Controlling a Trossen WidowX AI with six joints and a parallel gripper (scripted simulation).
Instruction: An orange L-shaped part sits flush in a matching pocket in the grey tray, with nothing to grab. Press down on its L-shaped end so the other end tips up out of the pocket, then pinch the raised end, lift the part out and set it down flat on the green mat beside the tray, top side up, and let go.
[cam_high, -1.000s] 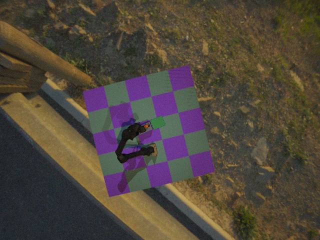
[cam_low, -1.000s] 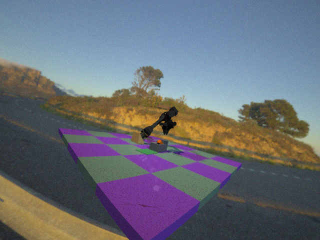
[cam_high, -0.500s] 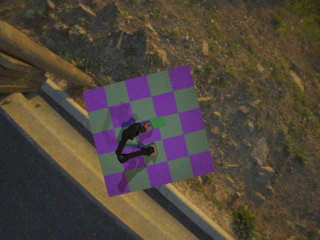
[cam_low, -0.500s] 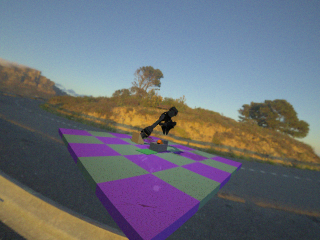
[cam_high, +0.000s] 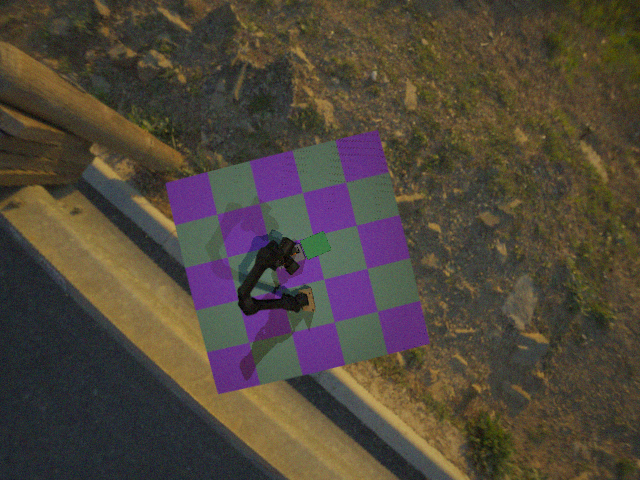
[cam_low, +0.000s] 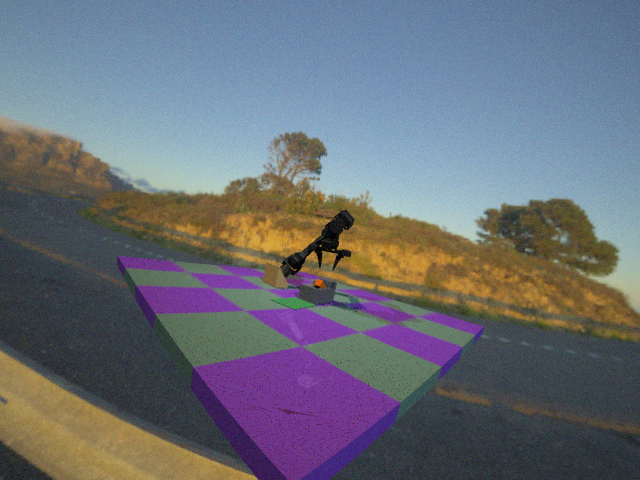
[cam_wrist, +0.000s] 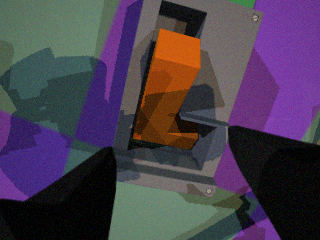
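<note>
The orange L-shaped part is 100 mm below my gripper tip, 20 mm behind it and 10 mm to the left of it. Also, from my gripper tip: green mat (170 mm to the right, 160 mm below, 20 mm ahead).
</note>
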